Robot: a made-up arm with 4 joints.
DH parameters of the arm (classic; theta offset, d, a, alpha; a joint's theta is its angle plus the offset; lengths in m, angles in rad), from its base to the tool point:
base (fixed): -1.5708 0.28 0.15 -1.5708
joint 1: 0 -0.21 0.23 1.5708
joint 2: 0 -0.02 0.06 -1.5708
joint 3: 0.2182 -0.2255 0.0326 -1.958
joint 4: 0 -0.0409 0.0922 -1.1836
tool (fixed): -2.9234 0.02 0 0
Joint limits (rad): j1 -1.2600..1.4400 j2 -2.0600..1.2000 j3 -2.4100..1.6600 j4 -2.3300..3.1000
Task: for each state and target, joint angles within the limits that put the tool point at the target. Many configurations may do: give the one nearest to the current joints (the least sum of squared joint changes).
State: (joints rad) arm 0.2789 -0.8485 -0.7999 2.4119
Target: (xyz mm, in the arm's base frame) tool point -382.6 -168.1 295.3
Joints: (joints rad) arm 0.1980 -0.9220 -0.6351 2.1361
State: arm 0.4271 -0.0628 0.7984 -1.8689
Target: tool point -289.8 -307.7 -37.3
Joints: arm 0.9708 0.4690 0.8180 -1.7864
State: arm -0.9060 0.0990 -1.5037 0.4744
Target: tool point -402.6 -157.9 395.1
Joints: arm -0.6316 -0.6528 -1.9792 0.2109
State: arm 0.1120 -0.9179 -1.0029 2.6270
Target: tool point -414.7 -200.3 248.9
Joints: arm 0.2606 -0.6777 -1.1018 2.2558
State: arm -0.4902 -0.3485 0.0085 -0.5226
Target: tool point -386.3 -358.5 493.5
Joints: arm -0.9153 -0.4158 -0.0254 -1.3194
